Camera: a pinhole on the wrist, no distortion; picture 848 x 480 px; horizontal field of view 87.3 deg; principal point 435.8 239.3 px. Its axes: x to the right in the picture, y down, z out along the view. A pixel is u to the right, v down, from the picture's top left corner.
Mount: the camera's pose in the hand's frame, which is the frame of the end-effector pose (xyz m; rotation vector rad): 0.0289 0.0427 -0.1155 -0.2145 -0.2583 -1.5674
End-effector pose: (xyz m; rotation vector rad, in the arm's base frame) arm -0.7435 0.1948 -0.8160 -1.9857 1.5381 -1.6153
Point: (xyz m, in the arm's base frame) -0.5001 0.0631 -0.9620
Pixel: 610.6 200.5
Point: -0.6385 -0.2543 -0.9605
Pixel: 386.9 441.0
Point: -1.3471 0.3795 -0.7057
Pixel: behind the camera
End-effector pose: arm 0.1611 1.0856 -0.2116 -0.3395 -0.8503 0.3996
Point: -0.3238 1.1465 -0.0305
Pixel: 551.6 125.8
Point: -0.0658 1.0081 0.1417
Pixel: 823.3 289.5
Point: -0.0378 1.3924 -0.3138
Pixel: 135.6 152.5
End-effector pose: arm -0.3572 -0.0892 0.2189 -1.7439 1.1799 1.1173
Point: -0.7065 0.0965 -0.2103
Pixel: 348.1 440.8
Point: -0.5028 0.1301 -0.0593
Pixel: 512.4 388.6
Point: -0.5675 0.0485 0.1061
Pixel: 407.9 241.7
